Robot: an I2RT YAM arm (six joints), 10 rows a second.
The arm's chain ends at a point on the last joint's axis. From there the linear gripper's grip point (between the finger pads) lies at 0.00 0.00 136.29 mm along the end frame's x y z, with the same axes.
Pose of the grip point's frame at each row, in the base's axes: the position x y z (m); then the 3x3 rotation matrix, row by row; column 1 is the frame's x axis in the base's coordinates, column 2 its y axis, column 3 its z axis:
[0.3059 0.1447 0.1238], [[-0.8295 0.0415 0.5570], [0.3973 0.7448 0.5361], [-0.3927 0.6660 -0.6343]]
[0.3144 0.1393 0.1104], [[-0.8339 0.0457 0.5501], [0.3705 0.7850 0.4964], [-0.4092 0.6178 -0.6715]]
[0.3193 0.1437 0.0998], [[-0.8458 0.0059 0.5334], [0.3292 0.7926 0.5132], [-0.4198 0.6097 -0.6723]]
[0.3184 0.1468 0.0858], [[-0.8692 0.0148 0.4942], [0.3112 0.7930 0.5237], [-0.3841 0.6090 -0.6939]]
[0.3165 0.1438 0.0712], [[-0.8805 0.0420 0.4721], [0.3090 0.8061 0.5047], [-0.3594 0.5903 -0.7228]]
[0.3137 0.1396 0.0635], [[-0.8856 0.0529 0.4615], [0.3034 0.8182 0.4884], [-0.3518 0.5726 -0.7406]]
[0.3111 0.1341 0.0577], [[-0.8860 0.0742 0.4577], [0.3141 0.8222 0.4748], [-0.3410 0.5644 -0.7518]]
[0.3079 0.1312 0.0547], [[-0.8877 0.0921 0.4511], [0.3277 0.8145 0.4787], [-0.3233 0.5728 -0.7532]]
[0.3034 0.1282 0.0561], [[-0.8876 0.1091 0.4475], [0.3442 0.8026 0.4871], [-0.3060 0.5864 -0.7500]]
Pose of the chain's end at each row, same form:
[0.2300 0.0716 0.2102], [[-0.8295 0.0415 0.5570], [0.3973 0.7448 0.5361], [-0.3927 0.6660 -0.6343]]
[0.2394 0.0716 0.2019], [[-0.8339 0.0457 0.5501], [0.3705 0.7850 0.4964], [-0.4092 0.6178 -0.6715]]
[0.2466 0.0738 0.1914], [[-0.8458 0.0059 0.5334], [0.3292 0.7926 0.5132], [-0.4198 0.6097 -0.6723]]
[0.2510 0.0754 0.1804], [[-0.8692 0.0148 0.4942], [0.3112 0.7930 0.5237], [-0.3841 0.6090 -0.6939]]
[0.2522 0.0750 0.1697], [[-0.8805 0.0420 0.4721], [0.3090 0.8061 0.5047], [-0.3594 0.5903 -0.7228]]
[0.2508 0.0730 0.1644], [[-0.8856 0.0529 0.4615], [0.3034 0.8182 0.4884], [-0.3518 0.5726 -0.7406]]
[0.2487 0.0694 0.1602], [[-0.8860 0.0742 0.4577], [0.3141 0.8222 0.4748], [-0.3410 0.5644 -0.7518]]
[0.2464 0.0660 0.1574], [[-0.8877 0.0921 0.4511], [0.3277 0.8145 0.4787], [-0.3233 0.5728 -0.7532]]
[0.2424 0.0618 0.1583], [[-0.8876 0.1091 0.4475], [0.3442 0.8026 0.4871], [-0.3060 0.5864 -0.7500]]

